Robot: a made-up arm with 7 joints.
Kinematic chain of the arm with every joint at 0, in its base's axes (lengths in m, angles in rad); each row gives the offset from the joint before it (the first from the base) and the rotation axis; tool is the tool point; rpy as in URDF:
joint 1: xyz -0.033 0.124 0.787 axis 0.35 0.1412 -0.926
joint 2: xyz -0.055 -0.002 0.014 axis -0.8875 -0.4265 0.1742
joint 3: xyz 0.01 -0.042 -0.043 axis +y
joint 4: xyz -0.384 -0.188 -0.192 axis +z
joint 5: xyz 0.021 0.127 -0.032 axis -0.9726 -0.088 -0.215
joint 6: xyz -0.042 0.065 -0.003 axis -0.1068 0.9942 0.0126
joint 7: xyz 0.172 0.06 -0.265 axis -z
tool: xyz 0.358 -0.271 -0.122 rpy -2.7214 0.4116 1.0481
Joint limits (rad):
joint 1: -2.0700..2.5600
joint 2: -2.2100..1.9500
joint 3: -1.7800..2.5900
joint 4: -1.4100..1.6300
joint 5: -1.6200..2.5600
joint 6: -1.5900..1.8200
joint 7: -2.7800..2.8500
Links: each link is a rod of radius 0.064 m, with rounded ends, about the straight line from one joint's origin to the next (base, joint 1, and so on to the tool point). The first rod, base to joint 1, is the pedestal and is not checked.
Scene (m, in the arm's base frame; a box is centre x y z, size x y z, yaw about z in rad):
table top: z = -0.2
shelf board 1: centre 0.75 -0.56 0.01 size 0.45 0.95 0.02 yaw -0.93
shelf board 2: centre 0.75 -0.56 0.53 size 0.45 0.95 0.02 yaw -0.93
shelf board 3: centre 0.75 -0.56 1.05 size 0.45 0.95 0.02 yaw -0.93
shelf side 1: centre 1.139 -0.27 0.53 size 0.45 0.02 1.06 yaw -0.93
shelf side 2: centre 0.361 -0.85 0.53 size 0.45 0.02 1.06 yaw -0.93
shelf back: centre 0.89 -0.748 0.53 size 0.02 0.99 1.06 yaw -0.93
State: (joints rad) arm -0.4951 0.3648 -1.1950 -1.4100 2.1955 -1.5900 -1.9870
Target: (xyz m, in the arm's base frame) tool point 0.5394 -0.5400 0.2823
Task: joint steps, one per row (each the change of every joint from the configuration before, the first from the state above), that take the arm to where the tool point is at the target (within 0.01 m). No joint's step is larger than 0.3 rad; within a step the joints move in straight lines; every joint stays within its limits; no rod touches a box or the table.
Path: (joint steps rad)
1: 0.1167 -0.1111 0.0776 0.2308 -0.2296 0.0000 0.1269
2: 0.1168 -0.1110 0.0776 0.2308 -0.2295 0.0000 0.1268
3: 0.2230 -0.1178 0.1285 0.0131 -0.0533 0.0149 -0.0115
4: 0.2231 -0.1179 0.1286 0.0132 -0.0533 0.0149 -0.0116
5: 0.2231 -0.1178 0.1285 0.0131 -0.0533 0.0149 -0.0116
6: -0.2020 0.0661 -0.0989 -0.1060 0.1919 -0.0149 -0.1058
7: -0.2019 0.0661 -0.0988 -0.1060 0.1918 -0.0149 -0.1058
8: -0.2019 0.0661 -0.0989 -0.1061 0.1919 -0.0149 -0.1059

